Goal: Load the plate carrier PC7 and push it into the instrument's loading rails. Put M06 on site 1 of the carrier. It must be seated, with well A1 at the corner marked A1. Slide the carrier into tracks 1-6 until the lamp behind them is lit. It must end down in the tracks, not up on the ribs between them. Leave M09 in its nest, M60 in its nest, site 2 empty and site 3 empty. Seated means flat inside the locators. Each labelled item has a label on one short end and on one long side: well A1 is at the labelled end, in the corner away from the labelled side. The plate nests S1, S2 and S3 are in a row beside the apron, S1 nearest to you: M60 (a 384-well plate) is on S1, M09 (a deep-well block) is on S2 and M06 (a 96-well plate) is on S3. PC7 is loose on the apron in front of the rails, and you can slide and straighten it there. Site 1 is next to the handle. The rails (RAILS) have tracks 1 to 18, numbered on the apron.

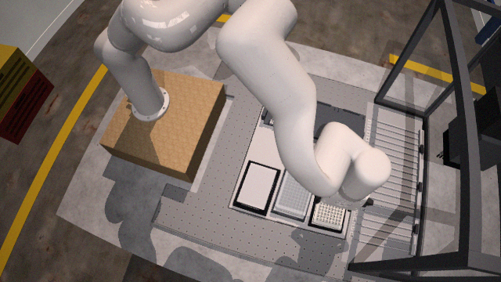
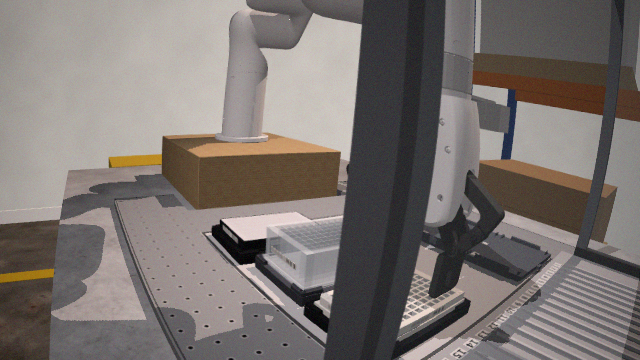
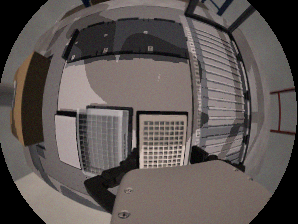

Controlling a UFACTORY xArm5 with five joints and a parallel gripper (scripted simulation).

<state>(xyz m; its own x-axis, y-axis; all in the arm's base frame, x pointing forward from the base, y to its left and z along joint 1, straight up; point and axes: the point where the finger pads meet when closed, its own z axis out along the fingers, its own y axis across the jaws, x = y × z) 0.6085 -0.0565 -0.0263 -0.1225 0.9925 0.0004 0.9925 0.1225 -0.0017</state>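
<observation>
The white 96-well plate M06 is 4 cm below my hand. Round my hand: plate nest S3: 5 cm below; then carrier PC7: 13 cm behind, 25 cm to the left, 4 cm below.
</observation>
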